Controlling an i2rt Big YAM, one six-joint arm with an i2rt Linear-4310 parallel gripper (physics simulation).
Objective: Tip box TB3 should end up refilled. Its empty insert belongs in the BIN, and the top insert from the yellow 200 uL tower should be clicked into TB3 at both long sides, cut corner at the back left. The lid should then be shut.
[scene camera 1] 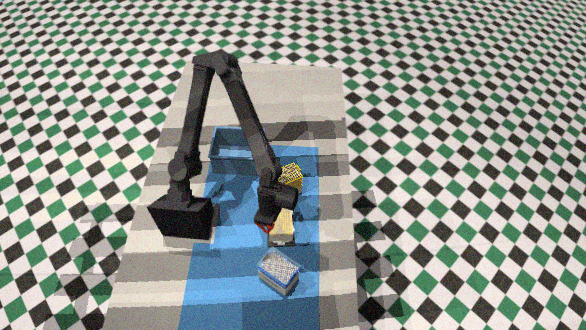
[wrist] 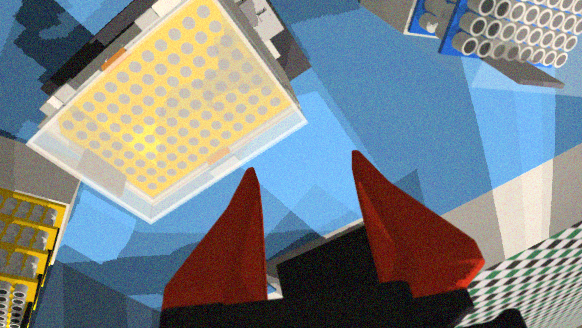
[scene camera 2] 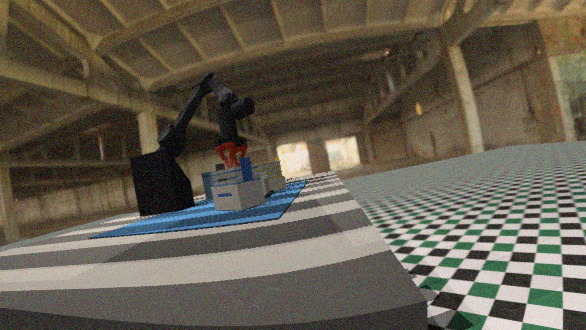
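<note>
Tip box TB3 [scene camera 1: 282, 228] [wrist: 175, 100] sits in a dark holder, its top showing a yellow insert with rows of grey round spots under a clear lid that looks shut. Latch and cut-corner details are too small to judge. My gripper [scene camera 1: 266, 228] [scene camera 2: 235, 161] [wrist: 303, 166] is open and empty, its red fingers above and beside the box's near long side in the wrist view. The yellow tower [scene camera 1: 291, 175] [wrist: 37, 235] stands behind the box and is partly hidden by the arm in scene camera 1. The blue bin [scene camera 1: 229, 166] stands at the back left; pale outlines show inside it.
A tip box or tower with a blue insert [scene camera 1: 279, 272] [scene camera 2: 239, 195] [wrist: 520, 32] stands in front of TB3 in scene camera 1. The blue mat [scene camera 1: 215, 305] [scene camera 2: 165, 227] lies on the striped table [scene camera 1: 140, 295] [scene camera 2: 200, 272]. The black arm base [scene camera 1: 182, 220] [scene camera 2: 161, 185] stands at the left.
</note>
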